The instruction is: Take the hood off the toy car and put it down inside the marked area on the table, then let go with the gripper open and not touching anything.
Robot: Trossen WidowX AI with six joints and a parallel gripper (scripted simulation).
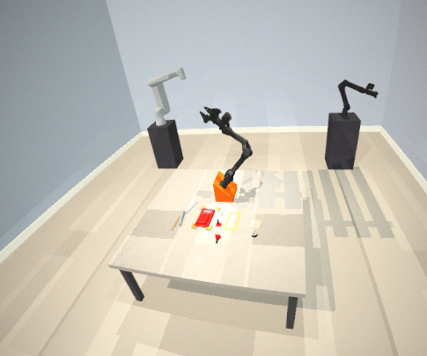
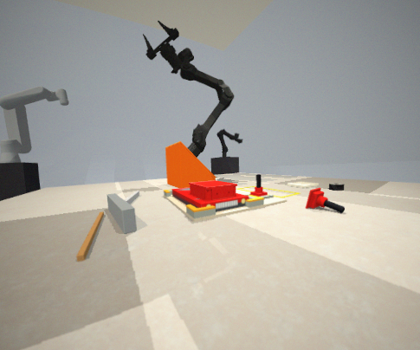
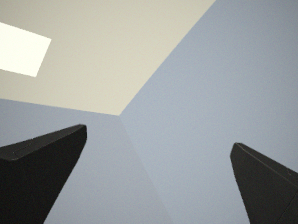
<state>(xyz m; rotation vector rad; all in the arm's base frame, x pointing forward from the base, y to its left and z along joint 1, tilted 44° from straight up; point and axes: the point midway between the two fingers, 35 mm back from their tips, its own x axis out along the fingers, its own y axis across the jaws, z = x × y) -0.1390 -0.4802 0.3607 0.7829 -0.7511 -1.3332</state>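
The red hood is 700 mm below my gripper tip, 460 mm ahead of it and 20 mm to the left of it. The rest, counted from my gripper tip: black disc 730 mm below, 560 mm ahead, 420 mm to the left; orange stick 740 mm below, 490 mm ahead, 200 mm to the right.
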